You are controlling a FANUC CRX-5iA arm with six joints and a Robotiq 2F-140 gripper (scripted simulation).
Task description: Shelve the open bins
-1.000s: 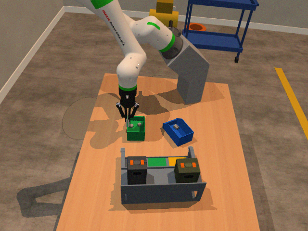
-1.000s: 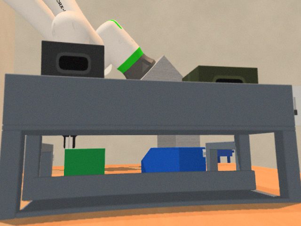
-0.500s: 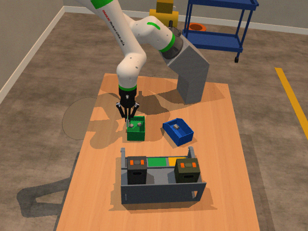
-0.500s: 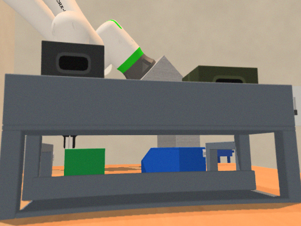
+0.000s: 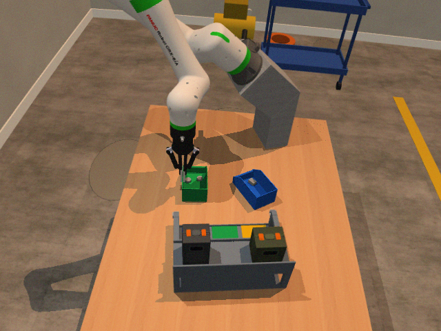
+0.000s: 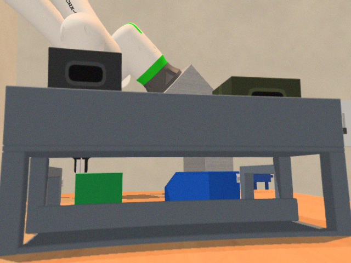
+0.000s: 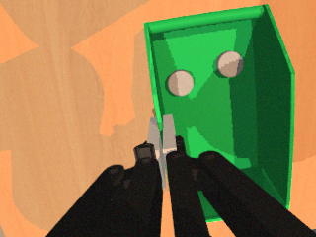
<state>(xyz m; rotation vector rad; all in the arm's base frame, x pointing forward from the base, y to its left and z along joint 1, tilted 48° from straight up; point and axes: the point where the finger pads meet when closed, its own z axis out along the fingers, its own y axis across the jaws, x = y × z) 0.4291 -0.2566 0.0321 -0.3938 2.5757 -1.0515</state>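
Right now the green bin is 10 mm behind my hand, 50 mm to the left of it and 40 mm below it. Round my hand: black box: 380 mm ahead, 110 mm to the left, 90 mm above; then olive box: 350 mm ahead, 330 mm to the left, 70 mm above; then blue bin: 20 mm behind, 290 mm to the left, 40 mm below.
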